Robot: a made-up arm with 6 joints. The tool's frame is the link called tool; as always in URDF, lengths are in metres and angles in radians. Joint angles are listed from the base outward.
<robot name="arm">
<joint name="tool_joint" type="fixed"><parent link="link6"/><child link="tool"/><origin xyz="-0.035 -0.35 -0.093"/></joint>
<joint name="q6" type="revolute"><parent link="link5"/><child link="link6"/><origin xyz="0.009 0.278 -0.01"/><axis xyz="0 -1 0"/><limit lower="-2.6" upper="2.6"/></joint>
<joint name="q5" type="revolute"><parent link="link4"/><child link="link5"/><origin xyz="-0.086 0.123 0.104"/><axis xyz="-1 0 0"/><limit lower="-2.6" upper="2.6"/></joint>
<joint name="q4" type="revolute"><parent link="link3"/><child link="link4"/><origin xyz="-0.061 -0.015 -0.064"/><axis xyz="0 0 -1"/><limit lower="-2.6" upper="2.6"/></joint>
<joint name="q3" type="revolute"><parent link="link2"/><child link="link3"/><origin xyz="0.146 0.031 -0.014"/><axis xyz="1 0 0"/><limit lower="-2.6" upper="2.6"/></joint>
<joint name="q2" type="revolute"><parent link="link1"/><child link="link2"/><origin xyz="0.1 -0.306 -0.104"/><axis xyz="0 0 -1"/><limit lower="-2.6" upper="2.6"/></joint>
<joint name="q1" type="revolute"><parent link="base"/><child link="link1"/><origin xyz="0 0 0.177"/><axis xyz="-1 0 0"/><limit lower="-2.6" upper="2.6"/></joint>
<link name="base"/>
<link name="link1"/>
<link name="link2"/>
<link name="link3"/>
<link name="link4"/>
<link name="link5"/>
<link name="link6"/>
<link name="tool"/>
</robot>
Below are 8 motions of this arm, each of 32 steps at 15 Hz.
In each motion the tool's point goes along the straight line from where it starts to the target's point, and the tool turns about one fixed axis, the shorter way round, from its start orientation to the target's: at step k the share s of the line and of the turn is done. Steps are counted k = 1, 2, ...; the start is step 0. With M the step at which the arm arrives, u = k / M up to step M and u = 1 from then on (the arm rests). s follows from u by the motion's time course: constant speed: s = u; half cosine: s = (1 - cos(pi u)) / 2; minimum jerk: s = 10 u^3 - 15 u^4 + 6 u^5.
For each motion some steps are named. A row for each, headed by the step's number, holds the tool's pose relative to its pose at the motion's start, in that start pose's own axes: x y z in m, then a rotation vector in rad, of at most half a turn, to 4 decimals.
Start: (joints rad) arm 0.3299 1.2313 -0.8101 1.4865 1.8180 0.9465
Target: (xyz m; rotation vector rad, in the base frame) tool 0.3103 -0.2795 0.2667 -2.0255 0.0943 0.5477
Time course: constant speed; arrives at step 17
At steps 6, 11, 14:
6: -0.0317 -0.0174 -0.0089 0.1088 -0.7213 -0.2263
11: -0.0581 -0.0318 -0.0164 0.1995 -1.3223 -0.4149
14: -0.0740 -0.0405 -0.0209 0.2539 -1.6830 -0.5280

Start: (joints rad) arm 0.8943 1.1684 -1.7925 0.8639 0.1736 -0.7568
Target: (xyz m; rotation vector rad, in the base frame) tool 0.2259 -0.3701 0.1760 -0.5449 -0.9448 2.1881
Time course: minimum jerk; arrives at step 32
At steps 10, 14, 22, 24, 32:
10: -0.0205 -0.0083 0.0162 -0.2557 0.2509 -0.0122
14: -0.0438 -0.0177 0.0346 -0.5456 0.5352 -0.0260
22: -0.0934 -0.0378 0.0738 -1.1649 1.1428 -0.0555
24: -0.1021 -0.0413 0.0807 -1.2736 1.2494 -0.0607
32: -0.1139 -0.0461 0.0900 -1.4206 1.3937 -0.0677

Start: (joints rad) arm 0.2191 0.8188 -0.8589 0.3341 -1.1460 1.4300
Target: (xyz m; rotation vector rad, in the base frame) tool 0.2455 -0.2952 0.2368 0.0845 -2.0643 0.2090
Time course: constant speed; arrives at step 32
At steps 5, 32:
5: 0.0343 0.0156 0.0039 0.1700 -0.0211 -0.0273
32: 0.2195 0.1001 0.0249 1.0882 -0.1349 -0.1749

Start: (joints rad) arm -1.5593 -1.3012 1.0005 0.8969 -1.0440 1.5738
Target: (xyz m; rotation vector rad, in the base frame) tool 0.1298 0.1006 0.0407 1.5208 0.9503 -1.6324
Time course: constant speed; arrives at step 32
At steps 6, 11, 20, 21, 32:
6: 0.0133 0.0064 -0.0042 -0.0499 -0.0965 -0.0684
11: 0.0244 0.0118 -0.0078 -0.0915 -0.1770 -0.1254
20: 0.0443 0.0214 -0.0142 -0.1663 -0.3218 -0.2280
21: 0.0465 0.0225 -0.0149 -0.1746 -0.3379 -0.2394
32: 0.0708 0.0342 -0.0227 -0.2661 -0.5148 -0.3648

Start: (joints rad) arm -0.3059 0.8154 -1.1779 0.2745 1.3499 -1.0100
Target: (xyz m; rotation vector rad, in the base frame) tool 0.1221 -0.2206 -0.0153 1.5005 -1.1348 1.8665
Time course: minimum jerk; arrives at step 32
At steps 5, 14, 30, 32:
5: 0.0039 0.0021 0.0002 -0.0046 0.0182 -0.0146
14: 0.0497 0.0276 0.0031 -0.0593 0.2345 -0.1883
30: 0.1292 0.0717 0.0081 -0.1541 0.6092 -0.4893
32: 0.1294 0.0719 0.0082 -0.1544 0.6105 -0.4904

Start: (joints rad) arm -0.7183 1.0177 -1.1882 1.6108 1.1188 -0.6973
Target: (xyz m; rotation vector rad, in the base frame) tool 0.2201 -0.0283 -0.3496 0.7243 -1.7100 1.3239
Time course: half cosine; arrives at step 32
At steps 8, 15, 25, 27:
8: -0.0048 0.0173 -0.0189 -0.1060 0.0334 -0.0639
15: -0.0147 0.0532 -0.0583 -0.3264 0.1028 -0.1969
25: -0.0289 0.1045 -0.1146 -0.6415 0.2020 -0.3871
27: -0.0307 0.1110 -0.1216 -0.6809 0.2144 -0.4109

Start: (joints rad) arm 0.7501 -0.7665 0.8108 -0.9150 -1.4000 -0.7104
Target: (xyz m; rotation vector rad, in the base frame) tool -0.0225 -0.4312 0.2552 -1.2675 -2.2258 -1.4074
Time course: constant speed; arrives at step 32
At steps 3, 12, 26, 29, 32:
3: -0.0030 -0.0049 0.0007 0.0382 0.0411 0.0304
12: -0.0121 -0.0198 0.0029 0.1529 0.1645 0.1217
26: -0.0263 -0.0428 0.0062 0.3312 0.3564 0.2637
29: -0.0293 -0.0478 0.0069 0.3694 0.3975 0.2941
32: -0.0324 -0.0527 0.0076 0.4076 0.4386 0.3245

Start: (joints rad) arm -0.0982 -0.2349 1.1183 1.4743 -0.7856 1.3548
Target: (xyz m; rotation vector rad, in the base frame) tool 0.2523 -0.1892 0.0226 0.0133 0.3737 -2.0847
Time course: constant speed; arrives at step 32
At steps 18, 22, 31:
18: 0.0173 -0.0042 0.0107 -0.3328 0.0699 -0.0360
22: 0.0212 -0.0052 0.0131 -0.4068 0.0855 -0.0440
31: 0.0298 -0.0073 0.0185 -0.5732 0.1204 -0.0620

